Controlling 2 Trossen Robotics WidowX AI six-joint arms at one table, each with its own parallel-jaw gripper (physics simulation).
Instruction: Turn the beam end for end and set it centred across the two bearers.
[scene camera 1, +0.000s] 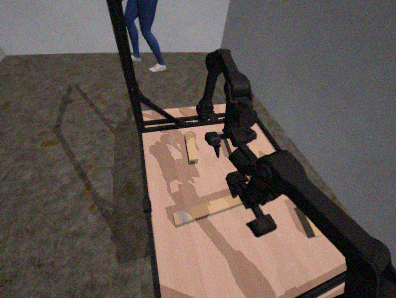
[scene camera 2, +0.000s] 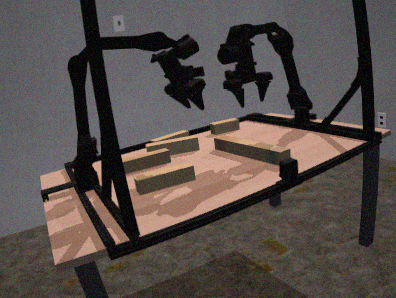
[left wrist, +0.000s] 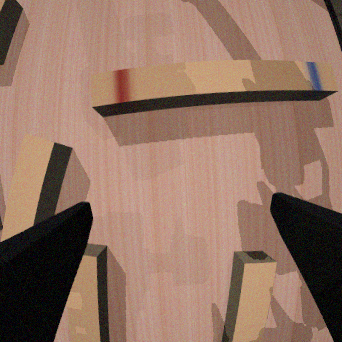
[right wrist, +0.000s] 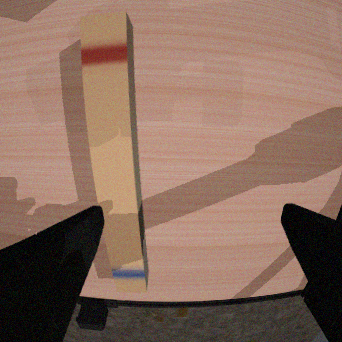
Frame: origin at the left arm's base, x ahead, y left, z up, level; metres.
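Where they show: left gripper, fingertip midpoint: (scene camera 1: 228, 155) (scene camera 2: 196, 108) (left wrist: 182, 206); right gripper, fingertip midpoint: (scene camera 1: 240, 210) (scene camera 2: 252, 104) (right wrist: 194, 214); left arm's base, origin of the base link: (scene camera 1: 202, 119) (scene camera 2: 88, 187); right arm's base, origin of the base link: (scene camera 2: 302, 122).
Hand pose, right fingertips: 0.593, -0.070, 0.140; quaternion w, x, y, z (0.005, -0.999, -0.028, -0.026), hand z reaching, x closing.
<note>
Things, the pixels of their centre, and the offset from my right fingertips, as dx, dy, dz.
- long tan beam, body centre: (right wrist: 118, 177) (left wrist: 223, 82) (scene camera 2: 248, 148) (scene camera 1: 214, 207) -0.066, -0.037, -0.137
- further block, body centre: (scene camera 2: 170, 140) -0.178, +0.349, -0.137
- short block, body centre: (scene camera 2: 224, 126) (scene camera 1: 309, 220) +0.089, +0.338, -0.136
The long tan beam (scene camera 1: 210, 206) (scene camera 2: 250, 149) (left wrist: 217, 77) (right wrist: 112, 170) lies flat on the table. Its red band is at the left in the left wrist view, its blue band at the right. One bearer (scene camera 1: 191, 147) (scene camera 2: 166, 180) (left wrist: 254, 300) and the other bearer (scene camera 2: 147, 159) (left wrist: 89, 295) stand apart, roughly parallel, crosswise to the beam, with nothing on them. My left gripper (scene camera 2: 195, 107) (left wrist: 182, 206) is open and empty, above the table near the bearers. My right gripper (scene camera 1: 249, 205) (scene camera 2: 252, 103) (right wrist: 194, 214) is open and empty, raised above the beam's area.
Another block (scene camera 2: 173, 145) (left wrist: 25, 185) lies slanted beside the bearers, with a further block (scene camera 2: 171, 135) behind it. A short block (scene camera 1: 306, 220) (scene camera 2: 225, 125) lies beyond the beam's red end. A black rail (scene camera 2: 200, 212) edges the table. The arms stand close together.
</note>
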